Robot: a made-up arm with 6 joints.
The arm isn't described. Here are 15 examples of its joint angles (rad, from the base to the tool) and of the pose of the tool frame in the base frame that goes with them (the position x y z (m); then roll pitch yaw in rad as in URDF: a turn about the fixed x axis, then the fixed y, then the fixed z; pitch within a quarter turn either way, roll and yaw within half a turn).
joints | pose
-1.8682 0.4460 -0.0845 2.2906 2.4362 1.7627 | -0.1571 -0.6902 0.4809 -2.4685 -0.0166 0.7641
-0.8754 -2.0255 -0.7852 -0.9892 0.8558 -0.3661 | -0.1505 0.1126 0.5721 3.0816 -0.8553 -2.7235
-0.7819 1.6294 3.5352 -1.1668 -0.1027 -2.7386 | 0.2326 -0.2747 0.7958 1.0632 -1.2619 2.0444
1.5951 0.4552 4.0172 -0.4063 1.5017 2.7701 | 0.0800 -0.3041 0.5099 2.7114 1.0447 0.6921
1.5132 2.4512 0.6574 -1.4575 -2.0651 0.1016 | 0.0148 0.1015 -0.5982 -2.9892 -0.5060 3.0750
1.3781 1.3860 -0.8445 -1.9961 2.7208 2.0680 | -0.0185 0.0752 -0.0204 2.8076 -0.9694 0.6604
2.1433 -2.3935 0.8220 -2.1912 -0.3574 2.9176 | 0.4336 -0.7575 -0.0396 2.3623 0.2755 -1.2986
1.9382 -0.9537 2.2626 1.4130 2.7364 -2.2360 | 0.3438 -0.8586 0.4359 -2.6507 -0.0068 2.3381
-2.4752 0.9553 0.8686 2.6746 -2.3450 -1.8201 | -0.6902 -0.6326 0.5419 1.1448 -0.7706 1.1316
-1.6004 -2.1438 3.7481 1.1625 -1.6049 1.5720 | -0.0355 -0.1375 -0.1153 2.7060 0.3617 2.9152
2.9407 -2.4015 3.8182 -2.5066 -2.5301 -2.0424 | -0.2344 -0.0172 -0.1473 2.8035 -0.5389 -0.6089
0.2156 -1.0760 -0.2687 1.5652 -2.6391 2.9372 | -0.0904 -0.0203 0.9562 2.2375 0.6880 -2.2529
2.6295 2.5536 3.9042 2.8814 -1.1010 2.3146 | -0.3522 0.1104 0.4293 -2.3870 -0.6815 -0.2122
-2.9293 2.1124 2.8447 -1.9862 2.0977 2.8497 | -0.8334 -0.2122 0.3518 -0.7185 0.6380 1.6070
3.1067 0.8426 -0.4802 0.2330 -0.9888 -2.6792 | -0.5008 0.0944 0.0687 -0.3791 0.8218 0.2523
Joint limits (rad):
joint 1: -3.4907..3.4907
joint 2: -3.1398..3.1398
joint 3: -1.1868..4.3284
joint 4: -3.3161..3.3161
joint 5: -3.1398..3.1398
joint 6: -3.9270..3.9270
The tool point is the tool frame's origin. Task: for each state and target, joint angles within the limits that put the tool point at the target. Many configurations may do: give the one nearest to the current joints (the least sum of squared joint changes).
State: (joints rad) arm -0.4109 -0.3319 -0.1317 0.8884 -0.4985 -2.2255
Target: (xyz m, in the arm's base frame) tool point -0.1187 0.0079 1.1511
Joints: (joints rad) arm -0.4636 -0.7175 0.3657 0.9490 -0.4985 -2.2255
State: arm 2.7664 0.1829 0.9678 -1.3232 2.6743 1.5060
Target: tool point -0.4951 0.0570 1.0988
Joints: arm 3.0588 0.1498 0.9772 -1.3684 2.6743 1.5060
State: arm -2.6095 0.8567 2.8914 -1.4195 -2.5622 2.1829
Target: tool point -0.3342 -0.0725 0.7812
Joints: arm -2.8731 1.6540 3.5972 -1.3313 -2.5622 2.1829
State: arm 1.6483 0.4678 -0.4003 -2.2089 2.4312 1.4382
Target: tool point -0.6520 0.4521 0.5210
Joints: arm 2.4656 0.5901 0.4125 -2.3451 2.4312 1.4382
